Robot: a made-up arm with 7 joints. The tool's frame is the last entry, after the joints.
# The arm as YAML. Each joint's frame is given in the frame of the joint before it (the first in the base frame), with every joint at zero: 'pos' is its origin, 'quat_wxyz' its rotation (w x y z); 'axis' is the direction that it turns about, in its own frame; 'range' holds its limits. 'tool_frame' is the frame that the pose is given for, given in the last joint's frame.
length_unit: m
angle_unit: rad
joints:
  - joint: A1
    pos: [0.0, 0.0, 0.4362]
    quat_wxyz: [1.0, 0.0, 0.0, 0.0]
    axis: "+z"
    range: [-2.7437, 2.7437]
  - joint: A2
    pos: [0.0, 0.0, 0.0]
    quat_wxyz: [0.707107, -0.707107, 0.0, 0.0]
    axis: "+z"
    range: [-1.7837, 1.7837]
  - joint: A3
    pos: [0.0, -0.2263, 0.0]
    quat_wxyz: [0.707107, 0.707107, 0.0, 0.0]
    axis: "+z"
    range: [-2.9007, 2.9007]
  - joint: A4
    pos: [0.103, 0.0, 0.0]
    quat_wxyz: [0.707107, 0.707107, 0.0, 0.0]
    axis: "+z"
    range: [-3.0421, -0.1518]
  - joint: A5
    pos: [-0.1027, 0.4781, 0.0]
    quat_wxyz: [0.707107, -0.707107, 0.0, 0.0]
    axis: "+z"
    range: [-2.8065, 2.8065]
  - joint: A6
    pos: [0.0, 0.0, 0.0]
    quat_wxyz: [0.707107, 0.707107, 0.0, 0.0]
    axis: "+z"
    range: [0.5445, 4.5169]
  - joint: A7
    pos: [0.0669, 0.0, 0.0]
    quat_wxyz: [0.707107, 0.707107, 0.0, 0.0]
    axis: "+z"
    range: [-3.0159, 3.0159]
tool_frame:
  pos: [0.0, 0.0, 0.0]
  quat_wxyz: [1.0, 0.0, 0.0, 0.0]
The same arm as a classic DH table. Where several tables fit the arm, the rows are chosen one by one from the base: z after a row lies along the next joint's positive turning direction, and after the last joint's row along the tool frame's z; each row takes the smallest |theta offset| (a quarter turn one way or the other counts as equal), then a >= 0, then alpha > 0; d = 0 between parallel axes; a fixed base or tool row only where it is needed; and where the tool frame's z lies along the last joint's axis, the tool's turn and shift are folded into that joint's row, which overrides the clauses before.
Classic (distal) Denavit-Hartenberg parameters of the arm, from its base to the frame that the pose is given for. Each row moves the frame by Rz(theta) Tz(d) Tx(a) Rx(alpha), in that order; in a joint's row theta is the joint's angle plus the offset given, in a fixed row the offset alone. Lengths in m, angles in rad.
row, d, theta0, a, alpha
A1, 0.4362, 0.0000, 0.0000, -1.5708
A2, 0.0000, 0.0000, 0.0000, 1.5708
A3, 0.2263, 0.0000, 0.1030, 1.5708
A4, 0.0000, 0.0000, -0.1027, -1.5708
A5, 0.4781, 0.0000, 0.0000, 1.5708
A6, 0.0000, 0.0000, 0.0669, 1.5708
A7, 0.0000, 0.0000, 0.0000, 0.0000
Joint limits (rad, base to tool): -2.7437..2.7437 -1.7837..1.7837 -2.9007..2.9007 -3.0421..-0.1518 -2.8065..2.8065 0.5445..4.5169 -3.0159..3.0159

